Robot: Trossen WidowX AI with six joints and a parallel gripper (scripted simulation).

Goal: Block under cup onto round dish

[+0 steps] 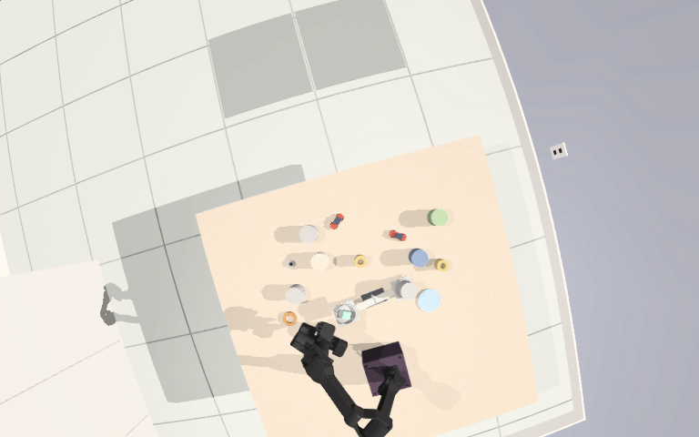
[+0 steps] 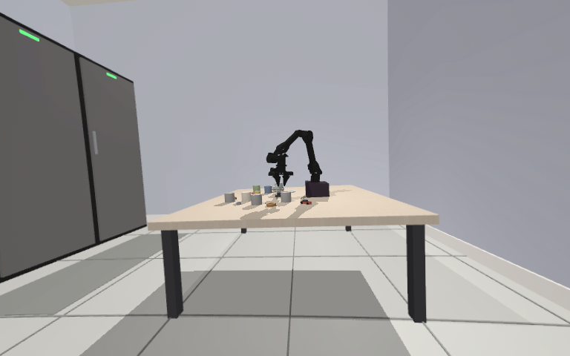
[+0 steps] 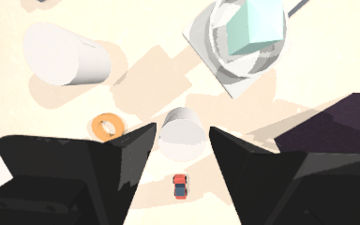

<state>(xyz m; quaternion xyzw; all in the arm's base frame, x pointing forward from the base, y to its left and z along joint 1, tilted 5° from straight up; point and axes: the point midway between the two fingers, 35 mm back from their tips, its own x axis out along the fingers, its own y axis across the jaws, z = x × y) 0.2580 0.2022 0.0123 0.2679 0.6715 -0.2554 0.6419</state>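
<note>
My gripper tip is 10 cm to the left of the mint-green block, 3 cm short of it and 2 cm above it. Also, from my gripper tip: balance beam 23 cm to the right, 6 cm below, 4 cm ahead; then pale blue round dish 45 cm to the right, 10 cm below, 5 cm behind; then grey cup 38 cm to the right, 5 cm ahead, 4 cm below.
</note>
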